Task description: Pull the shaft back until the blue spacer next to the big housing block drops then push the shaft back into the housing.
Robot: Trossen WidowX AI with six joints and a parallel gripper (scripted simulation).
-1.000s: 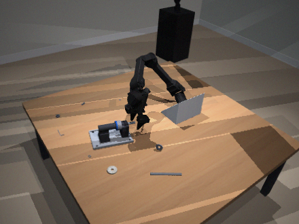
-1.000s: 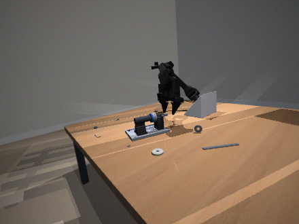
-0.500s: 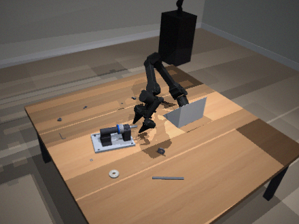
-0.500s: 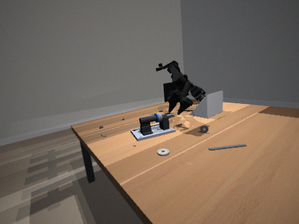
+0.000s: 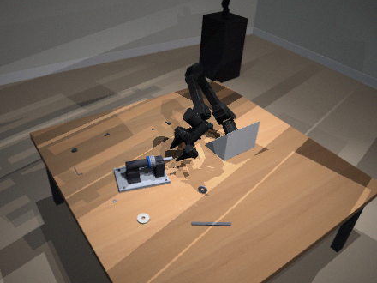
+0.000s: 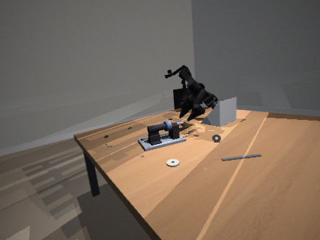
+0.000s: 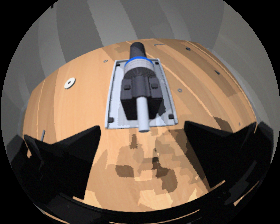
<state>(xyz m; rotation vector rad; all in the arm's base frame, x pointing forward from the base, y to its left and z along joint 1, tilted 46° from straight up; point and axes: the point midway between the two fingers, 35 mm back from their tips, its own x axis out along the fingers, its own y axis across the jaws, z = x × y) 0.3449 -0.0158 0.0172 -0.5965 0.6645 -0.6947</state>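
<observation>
Right now my gripper tip is 70 mm short of the shaft, 30 mm to the left of it and 20 mm above it. Round my gripper tip: blue spacer: 110 mm ahead, 40 mm to the right, 20 mm below; grey piece: 90 mm ahead, 40 mm to the right, 20 mm below; dark flat bar: 80 mm ahead, 340 mm to the left, 100 mm below.
</observation>
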